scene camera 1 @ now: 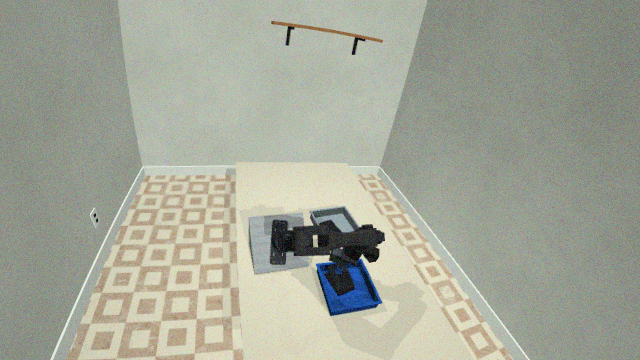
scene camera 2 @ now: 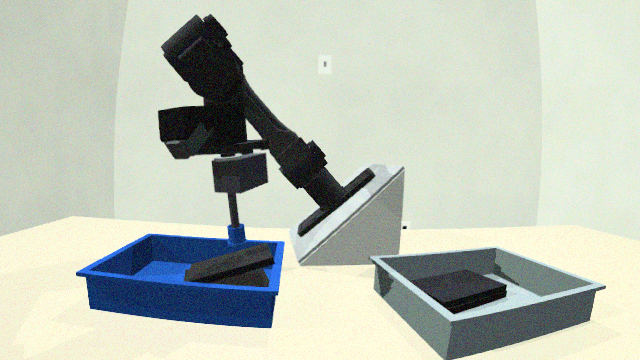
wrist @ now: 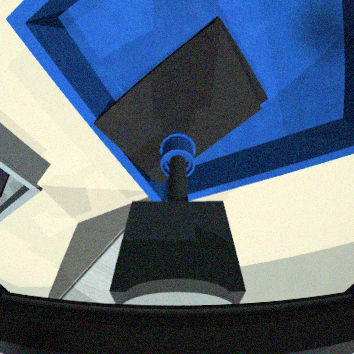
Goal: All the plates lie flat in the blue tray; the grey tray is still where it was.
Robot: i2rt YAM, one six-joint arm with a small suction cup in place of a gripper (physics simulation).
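Places are measured from the arm's base along level axes (x back, y up, z left), in millimetres.
Pixels of known places: end effector, tool point: [scene camera 1: 338, 271] [scene camera 2: 238, 243] [wrist: 177, 147]; arm's base, origin of the base link: [scene camera 1: 278, 242] [scene camera 2: 336, 203].
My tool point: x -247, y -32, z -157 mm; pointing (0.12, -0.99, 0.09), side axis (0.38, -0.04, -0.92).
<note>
For each thing: its top centre in the pictures, then the offset to it from my tool point.
- blue tray, middle of its top: [wrist: 230, 79] [scene camera 2: 195, 255] [scene camera 1: 348, 282] dz -56, dx -34, dy -14 mm
- grey tray, middle of its top: [scene camera 2: 482, 271] [scene camera 1: 336, 222] dz +332, dx -84, dy -14 mm
My suction cup [scene camera 1: 340, 269] [scene camera 2: 237, 238] [wrist: 178, 144] is on and carries nothing; in scene camera 2 a small gap shows between it and the plate under it. In the blue tray [scene camera 1: 356, 306] [scene camera 2: 180, 307] [wrist: 300, 140], a dark plate [scene camera 1: 341, 284] [scene camera 2: 232, 263] [wrist: 185, 75] lies tilted, its raised end toward the right in scene camera 2. Another dark plate [scene camera 2: 245, 278] lies beneath it, mostly hidden. In the grey tray [scene camera 2: 520, 326] [wrist: 22, 155], dark plates [scene camera 2: 460, 287] lie stacked flat; the arm partly covers this tray in scene camera 1.
The arm's base stands on a sloped grey block [scene camera 1: 260, 250] [scene camera 2: 365, 230] [wrist: 87, 250] between and behind the trays in scene camera 2. The blue tray's walls rise close around the tilted plate. A wooden shelf [scene camera 1: 327, 31] is high on the back wall.
</note>
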